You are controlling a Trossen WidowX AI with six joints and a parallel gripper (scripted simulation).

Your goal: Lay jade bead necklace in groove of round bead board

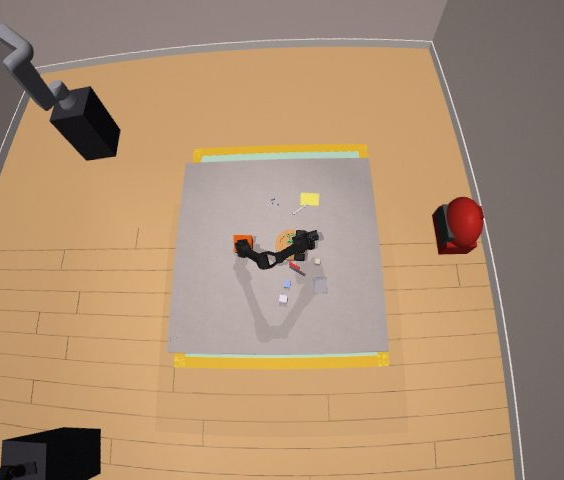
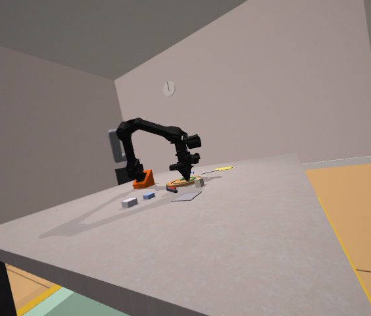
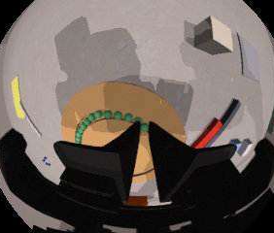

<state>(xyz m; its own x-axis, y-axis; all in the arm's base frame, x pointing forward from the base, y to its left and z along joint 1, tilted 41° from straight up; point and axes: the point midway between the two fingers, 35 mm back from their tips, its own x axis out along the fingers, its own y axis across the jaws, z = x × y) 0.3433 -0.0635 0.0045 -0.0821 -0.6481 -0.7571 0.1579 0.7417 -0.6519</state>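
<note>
Now: gripper tip 5 cm past the round wooden bead board, 4 cm to the right of it and 1 cm above it. Also, from my gripper tip: beige cube: 10 cm ahead, 9 cm to the right; then red-handled tool: 11 cm to the right, 4 cm behind, 1 cm below; then blue block: 21 cm to the right, 10 cm behind, 1 cm below.
</note>
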